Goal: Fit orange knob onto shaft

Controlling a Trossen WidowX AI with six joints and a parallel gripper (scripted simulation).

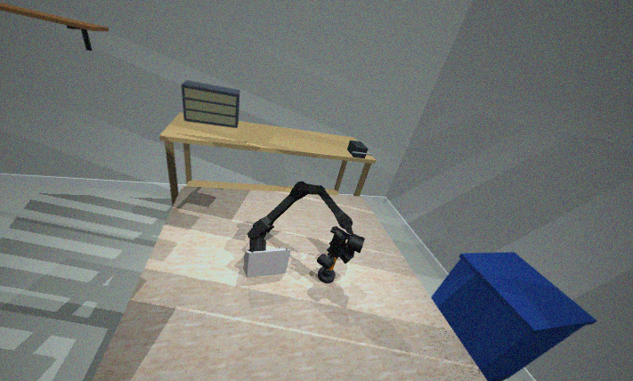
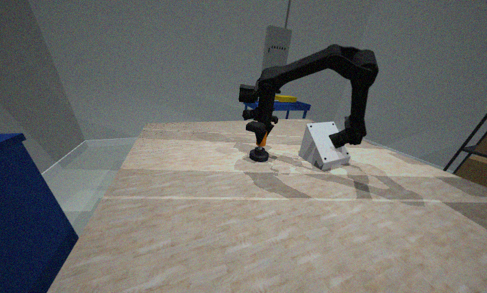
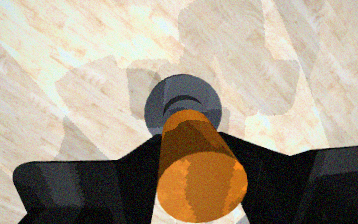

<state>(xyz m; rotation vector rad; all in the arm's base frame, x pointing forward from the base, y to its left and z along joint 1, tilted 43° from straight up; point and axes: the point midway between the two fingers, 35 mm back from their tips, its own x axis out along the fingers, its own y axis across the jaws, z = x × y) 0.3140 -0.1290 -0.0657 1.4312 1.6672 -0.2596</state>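
My gripper tip is 30 mm below the orange knob. Also, from my gripper tip: pedestal 40 mm below.
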